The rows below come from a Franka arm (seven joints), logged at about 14 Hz.
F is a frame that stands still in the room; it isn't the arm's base.
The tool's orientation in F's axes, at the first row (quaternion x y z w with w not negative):
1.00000, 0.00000, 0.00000, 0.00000
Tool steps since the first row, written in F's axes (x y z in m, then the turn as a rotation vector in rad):
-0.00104, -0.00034, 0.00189, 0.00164, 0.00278, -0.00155
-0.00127, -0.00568, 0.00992, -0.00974, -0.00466, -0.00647
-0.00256, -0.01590, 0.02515, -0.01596, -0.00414, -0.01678
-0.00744, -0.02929, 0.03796, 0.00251, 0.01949, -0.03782
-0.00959, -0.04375, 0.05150, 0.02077, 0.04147, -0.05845
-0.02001, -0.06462, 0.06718, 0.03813, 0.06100, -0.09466
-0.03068, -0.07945, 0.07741, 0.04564, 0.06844, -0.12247
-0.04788, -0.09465, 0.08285, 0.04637, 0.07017, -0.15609
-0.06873, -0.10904, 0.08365, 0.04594, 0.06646, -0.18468
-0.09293, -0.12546, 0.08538, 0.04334, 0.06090, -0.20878
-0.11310, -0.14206, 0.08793, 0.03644, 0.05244, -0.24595
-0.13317, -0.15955, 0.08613, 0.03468, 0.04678, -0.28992
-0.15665, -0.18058, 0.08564, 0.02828, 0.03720, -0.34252
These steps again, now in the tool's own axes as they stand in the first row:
-0.00104, 0.00034, -0.00189, 0.00164, -0.00278, 0.00155
-0.00127, 0.00568, -0.00992, -0.00974, 0.00466, 0.00647
-0.00256, 0.01590, -0.02515, -0.01596, 0.00414, 0.01678
-0.00744, 0.02929, -0.03796, 0.00251, -0.01949, 0.03782
-0.00959, 0.04375, -0.05150, 0.02077, -0.04147, 0.05845
-0.02001, 0.06462, -0.06718, 0.03813, -0.06100, 0.09466
-0.03068, 0.07945, -0.07741, 0.04564, -0.06844, 0.12247
-0.04788, 0.09465, -0.08285, 0.04637, -0.07017, 0.15609
-0.06873, 0.10904, -0.08365, 0.04594, -0.06646, 0.18468
-0.09293, 0.12546, -0.08538, 0.04334, -0.06090, 0.20878
-0.11310, 0.14206, -0.08793, 0.03644, -0.05244, 0.24595
-0.13317, 0.15955, -0.08613, 0.03468, -0.04678, 0.28992
-0.15665, 0.18058, -0.08564, 0.02828, -0.03720, 0.34252

